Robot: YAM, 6 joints.
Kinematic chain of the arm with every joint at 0, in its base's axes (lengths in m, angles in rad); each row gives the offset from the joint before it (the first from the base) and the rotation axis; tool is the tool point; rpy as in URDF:
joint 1: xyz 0 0 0.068 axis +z
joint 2: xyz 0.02 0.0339 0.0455 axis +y
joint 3: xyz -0.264 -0.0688 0 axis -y
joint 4: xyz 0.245 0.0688 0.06 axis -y
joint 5: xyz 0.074 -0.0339 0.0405 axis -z
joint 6: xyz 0.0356 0 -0.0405 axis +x
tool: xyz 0 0 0 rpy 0 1.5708 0
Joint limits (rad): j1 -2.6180..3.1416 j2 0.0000..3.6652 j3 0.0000..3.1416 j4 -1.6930..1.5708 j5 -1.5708..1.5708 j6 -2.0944..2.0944
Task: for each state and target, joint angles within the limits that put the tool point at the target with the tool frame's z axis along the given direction. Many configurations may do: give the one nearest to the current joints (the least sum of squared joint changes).
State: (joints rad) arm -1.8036 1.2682 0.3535 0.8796 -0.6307 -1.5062
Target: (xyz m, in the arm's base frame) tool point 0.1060 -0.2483 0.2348 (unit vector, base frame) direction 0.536 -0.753 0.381
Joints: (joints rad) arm -1.1969 1.4856 0.4265 1.4609 -0.2259 -1.5062
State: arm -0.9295 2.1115 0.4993 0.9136 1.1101 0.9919
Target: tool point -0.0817 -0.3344 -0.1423 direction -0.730 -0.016 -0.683
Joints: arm -1.7361 2.8046 1.2128 0.2174 0.8003 0.9919
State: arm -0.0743 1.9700 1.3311 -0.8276 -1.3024 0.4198
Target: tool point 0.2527 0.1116 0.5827 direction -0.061 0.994 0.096
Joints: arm 0.2906 1.5492 2.0645 -0.1143 -1.3225 0.4198
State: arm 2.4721 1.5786 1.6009 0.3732 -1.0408 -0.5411
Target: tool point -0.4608 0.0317 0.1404 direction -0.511 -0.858 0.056
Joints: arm 3.0019 2.3100 1.2706 1.1833 -1.1696 -0.5411
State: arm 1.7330 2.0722 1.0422 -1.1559 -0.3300 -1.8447
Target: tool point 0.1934 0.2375 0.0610 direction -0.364 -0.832 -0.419
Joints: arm 0.9130 2.4461 1.4393 -1.6909 0.2224 -1.8447
